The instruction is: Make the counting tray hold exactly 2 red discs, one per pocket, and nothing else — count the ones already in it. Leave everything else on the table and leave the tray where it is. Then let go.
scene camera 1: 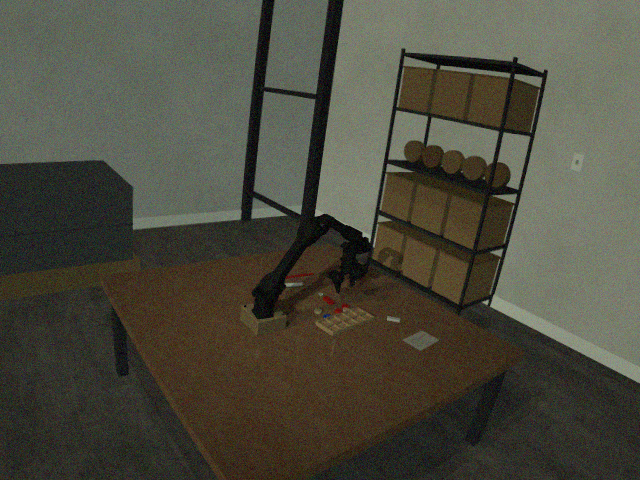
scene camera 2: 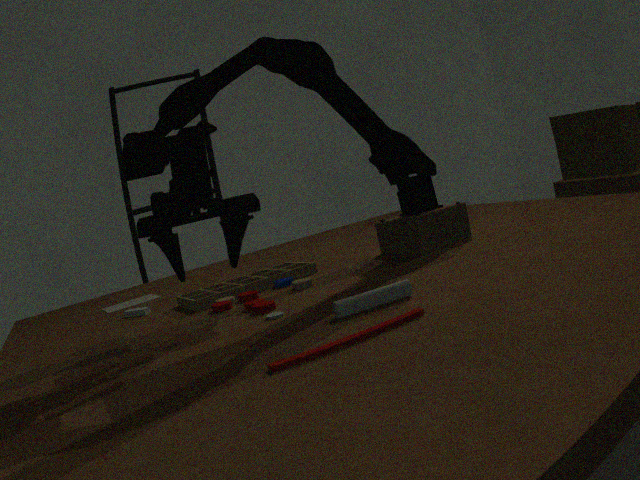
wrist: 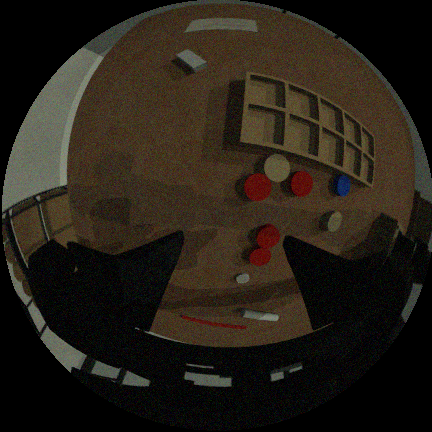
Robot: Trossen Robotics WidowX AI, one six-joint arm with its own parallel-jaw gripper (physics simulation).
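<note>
The wooden counting tray [scene camera 1: 324,329] [scene camera 2: 191,305] [wrist: 265,145] lies flat on the table; no disc shows in its pockets in the wrist view. Beside its long side lie a red disc [wrist: 258,187] and another red disc [wrist: 301,183], with a cream disc [wrist: 277,167] between them and a blue disc [wrist: 342,185] to the right. Further from the tray, a red disc [wrist: 268,236] and a smaller-looking red disc [wrist: 260,256] lie close together, touching or overlapping. My gripper [scene camera 1: 345,287] [scene camera 2: 209,273] [wrist: 234,238] is open and empty, well above the table, off the discs' side of the tray.
A second cream disc [wrist: 334,221], a small white piece [scene camera 2: 275,315] [wrist: 242,278], a white cylinder [scene camera 2: 372,299] [wrist: 261,315] and a thin red stick [scene camera 2: 346,339] [wrist: 213,322] lie on the table. A white block [scene camera 1: 393,319] [wrist: 191,59] and a paper sheet [scene camera 1: 420,340] [wrist: 221,25] lie beyond the tray.
</note>
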